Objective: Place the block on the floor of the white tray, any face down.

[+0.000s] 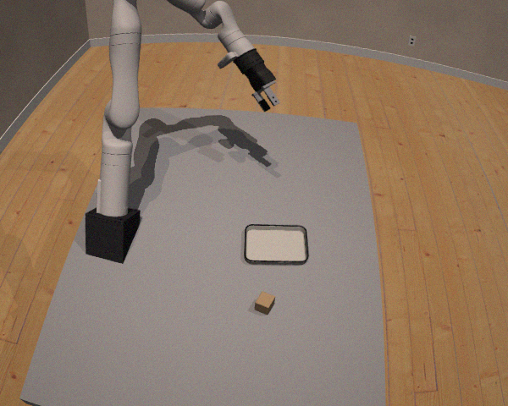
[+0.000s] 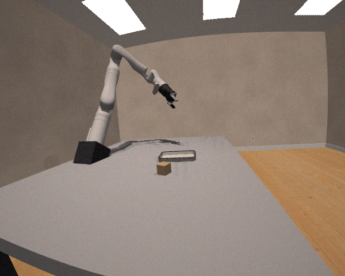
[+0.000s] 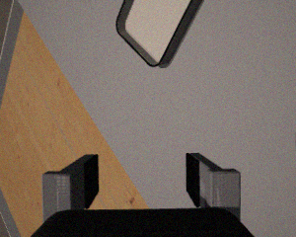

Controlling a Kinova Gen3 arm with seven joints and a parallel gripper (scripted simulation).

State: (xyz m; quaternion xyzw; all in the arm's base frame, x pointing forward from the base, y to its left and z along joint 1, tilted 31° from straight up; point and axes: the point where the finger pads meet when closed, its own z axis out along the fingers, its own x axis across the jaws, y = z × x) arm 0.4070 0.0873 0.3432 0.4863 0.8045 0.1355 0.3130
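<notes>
Now: hand 49 cm to the left of the block and 26 cm above it. The rest, counted from my hand: white tray: 3 cm ahead, 29 cm to the right, 27 cm below.
</notes>
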